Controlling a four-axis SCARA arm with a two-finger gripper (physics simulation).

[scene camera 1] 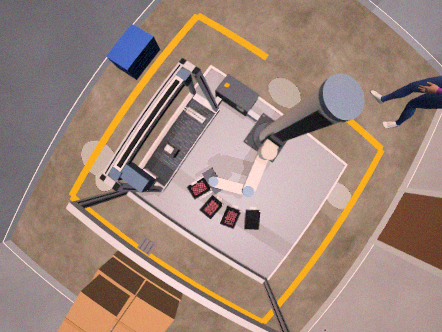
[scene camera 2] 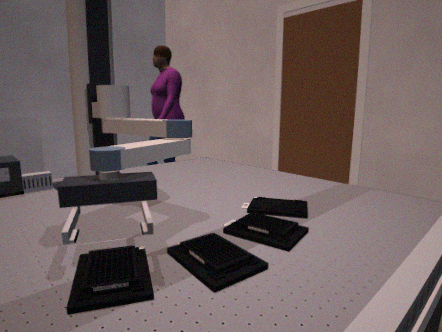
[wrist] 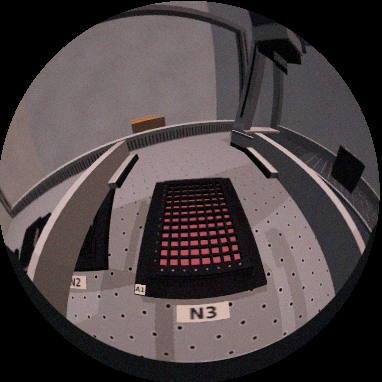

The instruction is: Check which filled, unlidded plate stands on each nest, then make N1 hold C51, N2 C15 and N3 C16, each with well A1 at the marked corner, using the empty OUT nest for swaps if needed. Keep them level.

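Places are measured from the arm's base along level axes (x ahead, y left, z up), in millimetres.
Pixels of known places: gripper, fingertip midpoint: (scene camera 1: pixel 195 191) (scene camera 2: pixel 109 233) (wrist: pixel 190 141).
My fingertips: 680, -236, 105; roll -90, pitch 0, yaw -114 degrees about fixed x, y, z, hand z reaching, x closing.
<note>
For each thing: its top centre in the pictures, then the offset to it from my fingertips, as dx, dy, dz. "*": a spot on its surface instead.
- black plate with red wells, top centre: (wrist: pixel 196 213) (scene camera 2: pixel 111 264) (scene camera 1: pixel 199 188) -24, +9, -66
- N3 nest, top centre: (wrist: pixel 196 217) (scene camera 2: pixel 112 268) (scene camera 1: pixel 199 188) -24, +9, -74
- second filled plate, top centre: (scene camera 2: pixel 215 248) (scene camera 1: pixel 211 207) +50, +178, -66
- N2 nest, top centre: (wrist: pixel 76 217) (scene camera 2: pixel 215 252) (scene camera 1: pixel 211 207) +50, +178, -74
- last nest, top centre: (scene camera 2: pixel 278 202) (scene camera 1: pixel 252 220) -50, +515, -74
- framed machine with a ribbed bed, surface spot: (scene camera 1: pixel 175 150) * -170, -293, +27
- dark grey box, surface spot: (scene camera 1: pixel 237 94) * -785, -157, +23
A black plate with red wells (scene camera 1: pixel 199 188) (scene camera 2: pixel 112 267) (wrist: pixel 197 225) sits level on the N3 nest (scene camera 2: pixel 80 299) (wrist: pixel 200 288), whose A1 marker shows at its near left corner in the wrist view. The plate's pale code strip faces scene camera 2, too blurred to read. A second filled plate (scene camera 1: pixel 211 206) (scene camera 2: pixel 215 251) sits on the N2 nest (scene camera 2: pixel 218 284) (wrist: pixel 100 252). A third (scene camera 1: pixel 230 217) (scene camera 2: pixel 262 223) sits beyond it; its nest's tag is unreadable. The last nest (scene camera 1: pixel 252 220) (scene camera 2: pixel 277 207) shows no plate. My gripper (scene camera 2: pixel 109 233) (wrist: pixel 190 141) is open and empty, above and behind the N3 plate.
A framed machine with a ribbed bed (scene camera 1: pixel 175 150) stands left of the nests. A dark grey box (scene camera 1: pixel 237 94) sits at the table's back edge, near the arm's column (scene camera 1: pixel 305 117). A person (scene camera 1: pixel 415 95) (scene camera 2: pixel 167 95) stands beyond the table.
</note>
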